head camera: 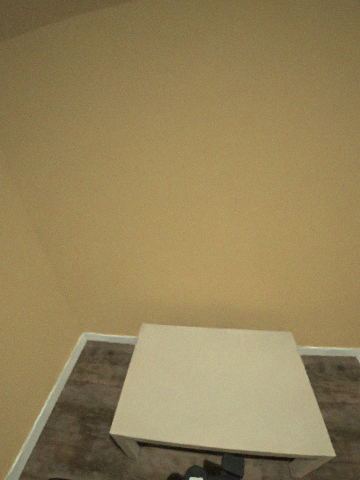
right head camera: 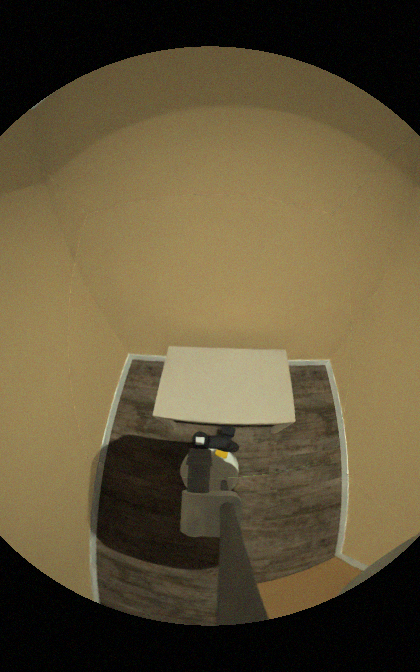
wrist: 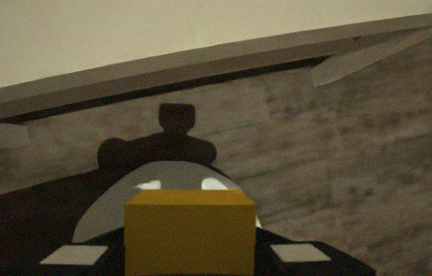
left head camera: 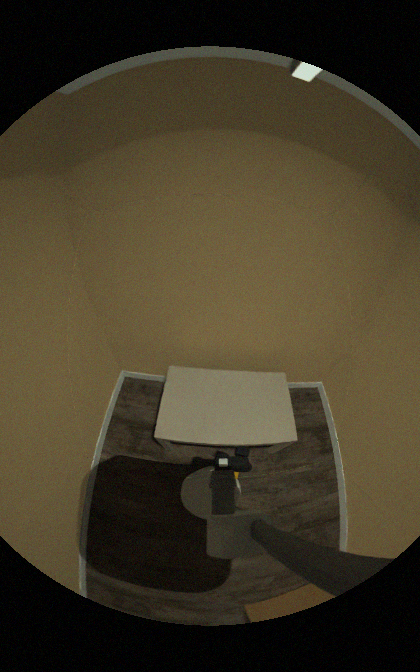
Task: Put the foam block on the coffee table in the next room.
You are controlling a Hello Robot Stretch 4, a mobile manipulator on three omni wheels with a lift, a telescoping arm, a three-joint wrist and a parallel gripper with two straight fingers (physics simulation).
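Places are measured from the robot's base along level axes (x ahead, y left, z up), in metres.
Pixels of known places: gripper, between the fingertips: [wrist: 191,241].
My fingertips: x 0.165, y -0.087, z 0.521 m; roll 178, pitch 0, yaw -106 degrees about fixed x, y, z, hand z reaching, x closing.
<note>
Behind a point stands the place of what it marks.
The coffee table [head camera: 215,390] @(x 0.529, y -0.092, z 0.423 m) [left head camera: 225,407] [right head camera: 225,385] [wrist: 125,30] @(x 0.353, y -0.067, z 0.423 m) is pale, with a bare rectangular top and short legs. It stands by the far wall, straight ahead. The foam block [left head camera: 236,475] [right head camera: 221,454] [wrist: 190,235] @(x 0.183, y -0.092, z 0.566 m) is orange-yellow and sits between the two fingers. My gripper [wrist: 191,241] @(x 0.165, y -0.087, z 0.521 m) is shut on it. The gripper and block are on the near side of the table's front edge, not over its top. In the head camera view the block does not show; dark wrist parts show at the bottom edge.
My round base [left head camera: 195,492] [right head camera: 232,460] is below the wrist, near the table's front. Tan walls [head camera: 200,200] @(x 1.004, y -0.024, z 1.178 m) with white skirting stand behind the table and at both sides. A dark shadow [left head camera: 150,520] [right head camera: 150,500] lies on the wooden floor. An orange-brown surface [right head camera: 300,585] shows at the lower right.
</note>
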